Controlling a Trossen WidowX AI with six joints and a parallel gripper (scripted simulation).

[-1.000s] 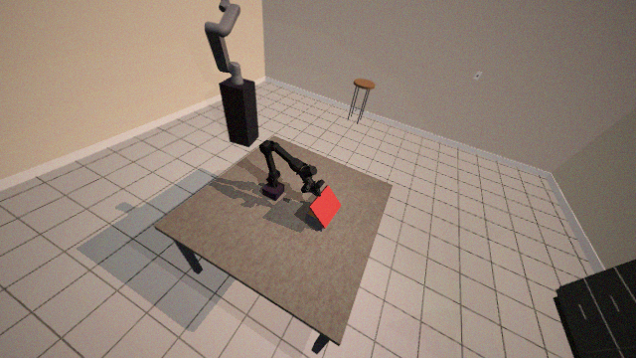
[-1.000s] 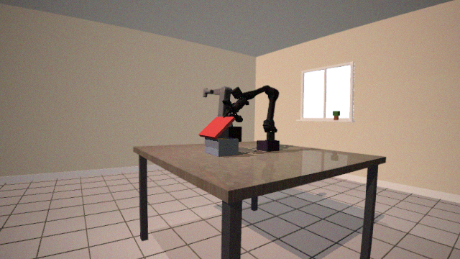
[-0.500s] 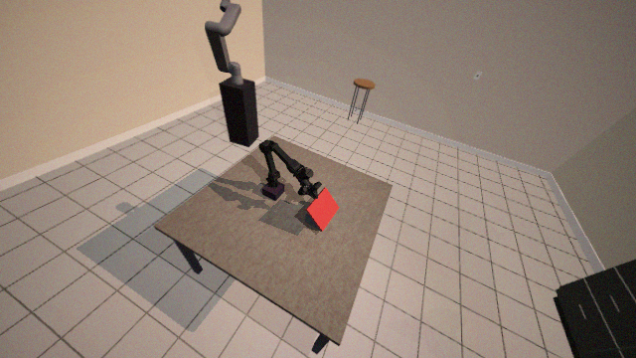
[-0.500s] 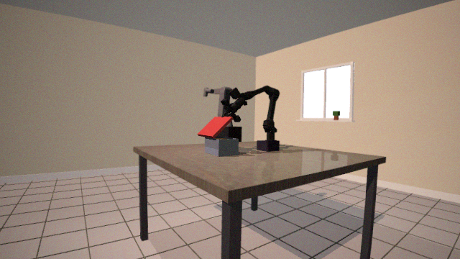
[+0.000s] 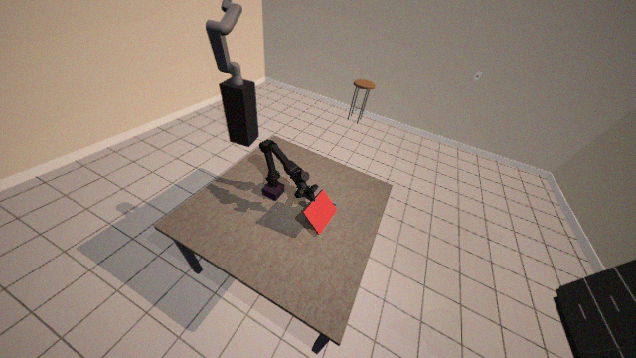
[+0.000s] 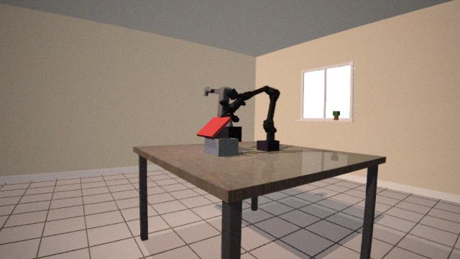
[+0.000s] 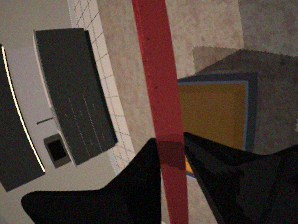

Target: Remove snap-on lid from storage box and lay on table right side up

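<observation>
The red lid is 6 cm ahead of my gripper tip, 2 cm to the right of it and 5 cm below it. Round my gripper tip: grey-blue storage box 6 cm ahead, 6 cm to the left, 18 cm below.
</observation>
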